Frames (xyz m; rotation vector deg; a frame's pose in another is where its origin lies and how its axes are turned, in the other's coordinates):
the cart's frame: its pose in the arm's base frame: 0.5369 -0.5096 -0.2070 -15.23 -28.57 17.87
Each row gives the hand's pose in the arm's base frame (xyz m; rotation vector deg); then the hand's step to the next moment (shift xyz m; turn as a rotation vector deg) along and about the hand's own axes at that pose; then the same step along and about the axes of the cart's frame.
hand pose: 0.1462 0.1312 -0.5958 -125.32 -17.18 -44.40
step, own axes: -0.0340 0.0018 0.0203 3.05 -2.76 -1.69
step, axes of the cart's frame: -0.0227 0.0282 -0.0161 2.41 -1.08 3.58
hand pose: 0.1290 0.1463 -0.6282 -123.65 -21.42 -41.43
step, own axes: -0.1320 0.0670 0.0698 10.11 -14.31 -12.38
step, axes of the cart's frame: -0.1016 0.0698 -0.1076 5.89 -6.44 19.60
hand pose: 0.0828 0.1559 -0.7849 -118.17 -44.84 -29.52
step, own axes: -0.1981 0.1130 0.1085 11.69 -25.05 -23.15
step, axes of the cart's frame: -0.1608 0.0661 -0.1832 4.26 -12.38 33.60
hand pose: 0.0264 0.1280 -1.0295 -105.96 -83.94 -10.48
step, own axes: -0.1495 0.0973 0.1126 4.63 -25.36 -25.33
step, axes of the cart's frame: -0.1057 0.0198 -0.1815 -0.65 -17.54 31.59
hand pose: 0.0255 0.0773 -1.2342 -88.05 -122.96 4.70
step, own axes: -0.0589 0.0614 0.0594 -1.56 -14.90 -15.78
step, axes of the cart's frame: -0.0101 0.0046 -0.1032 -0.96 -14.13 16.52
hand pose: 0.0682 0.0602 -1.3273 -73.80 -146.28 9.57
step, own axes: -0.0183 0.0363 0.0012 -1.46 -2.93 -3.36
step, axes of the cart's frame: 0.0286 0.0020 -0.0288 0.10 -3.81 2.74
